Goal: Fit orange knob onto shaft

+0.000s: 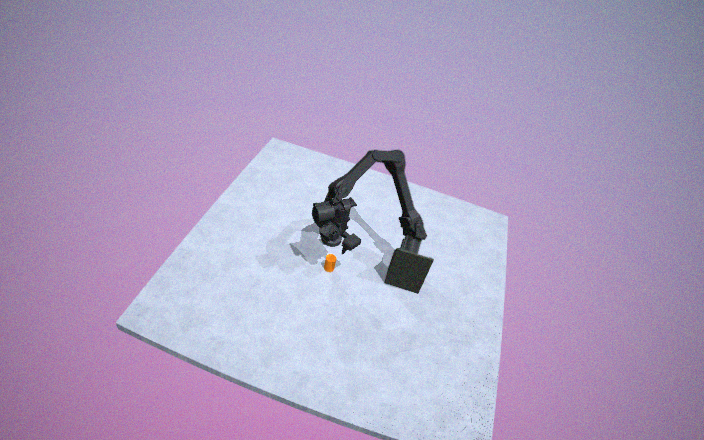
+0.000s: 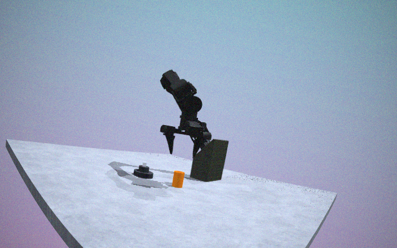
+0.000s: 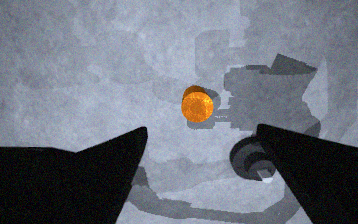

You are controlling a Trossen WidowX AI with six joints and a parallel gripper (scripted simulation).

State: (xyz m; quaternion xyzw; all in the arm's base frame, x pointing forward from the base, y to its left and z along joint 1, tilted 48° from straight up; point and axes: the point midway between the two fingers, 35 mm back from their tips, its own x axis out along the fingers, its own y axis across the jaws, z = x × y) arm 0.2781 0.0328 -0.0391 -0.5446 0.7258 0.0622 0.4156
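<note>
The orange knob is 8 cm below my gripper tip. The rest, counted from my gripper tip: round pedestal 16 cm to the right, 9 cm below, 3 cm ahead.
</note>
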